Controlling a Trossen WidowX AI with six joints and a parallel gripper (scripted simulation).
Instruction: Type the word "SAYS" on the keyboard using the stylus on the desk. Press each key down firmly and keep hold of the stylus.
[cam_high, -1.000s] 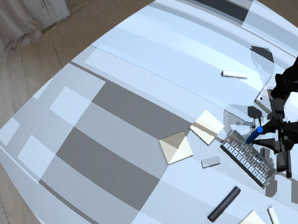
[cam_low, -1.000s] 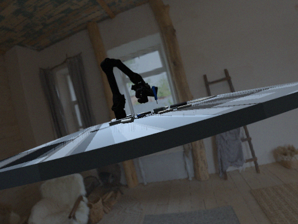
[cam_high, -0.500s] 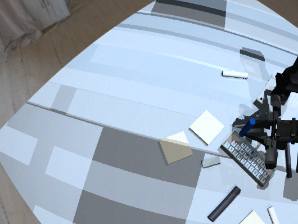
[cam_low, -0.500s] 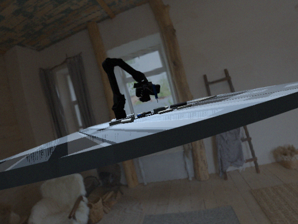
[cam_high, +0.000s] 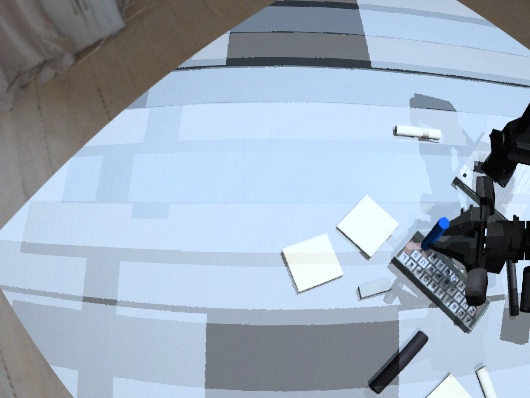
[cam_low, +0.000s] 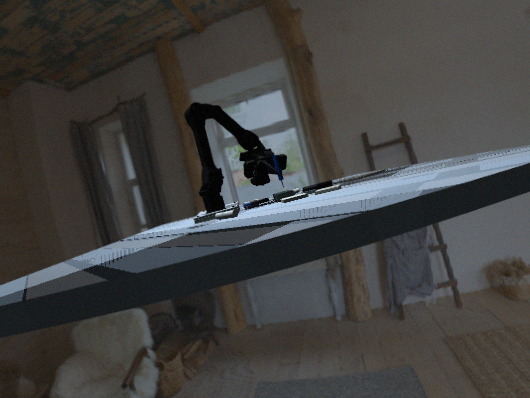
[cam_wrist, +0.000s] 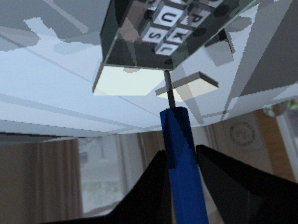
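Right now the grey eraser is 9 cm below my gripper tip, 8 cm ahead of it and 2 cm to the right of it. Also, from my gripper tip: stylus tip: 5 cm below; then dark cylinder: 15 cm ahead, 10 cm to the left, 9 cm below; then stylus: 1 cm below.
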